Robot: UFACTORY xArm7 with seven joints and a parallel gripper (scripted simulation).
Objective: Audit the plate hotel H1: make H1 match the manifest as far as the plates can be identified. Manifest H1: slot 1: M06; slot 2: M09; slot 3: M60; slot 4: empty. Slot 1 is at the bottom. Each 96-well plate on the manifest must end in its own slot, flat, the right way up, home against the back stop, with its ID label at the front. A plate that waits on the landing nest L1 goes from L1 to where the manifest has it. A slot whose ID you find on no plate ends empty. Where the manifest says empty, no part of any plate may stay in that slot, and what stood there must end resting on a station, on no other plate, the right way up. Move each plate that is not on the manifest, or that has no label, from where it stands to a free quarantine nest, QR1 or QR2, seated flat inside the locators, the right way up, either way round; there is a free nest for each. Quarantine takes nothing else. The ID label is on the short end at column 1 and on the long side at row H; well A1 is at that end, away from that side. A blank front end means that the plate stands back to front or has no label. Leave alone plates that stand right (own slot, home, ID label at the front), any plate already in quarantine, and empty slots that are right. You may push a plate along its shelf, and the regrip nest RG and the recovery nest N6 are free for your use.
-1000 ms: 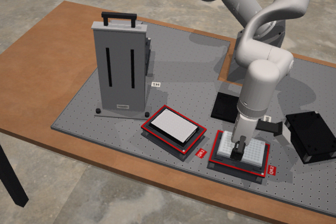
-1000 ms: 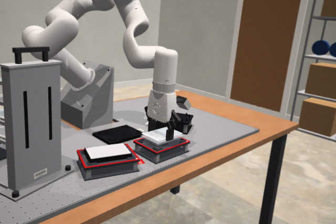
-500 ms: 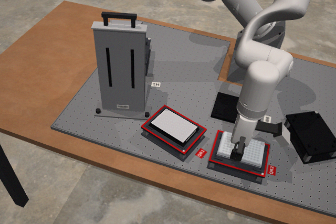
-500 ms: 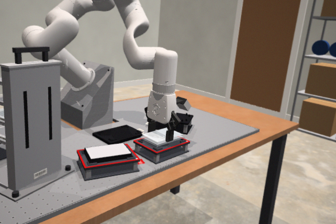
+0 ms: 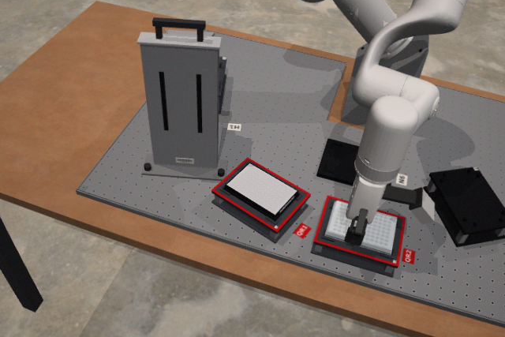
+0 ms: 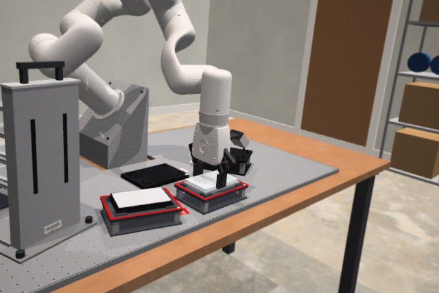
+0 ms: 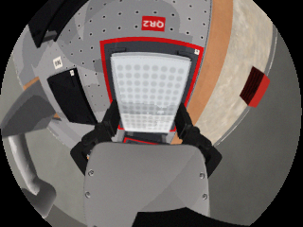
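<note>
Right now my hand is 20 mm above the quarantine nest QR2 and 10 mm to the right of it. The rest, counted from my hand: flat black nest N6 (200 mm behind, 50 mm below, 20 mm to the right); plate hotel H1 (390 mm to the right, 100 mm above, 80 mm behind); white-topped plate (200 mm to the right, 20 mm behind, 10 mm below).
</note>
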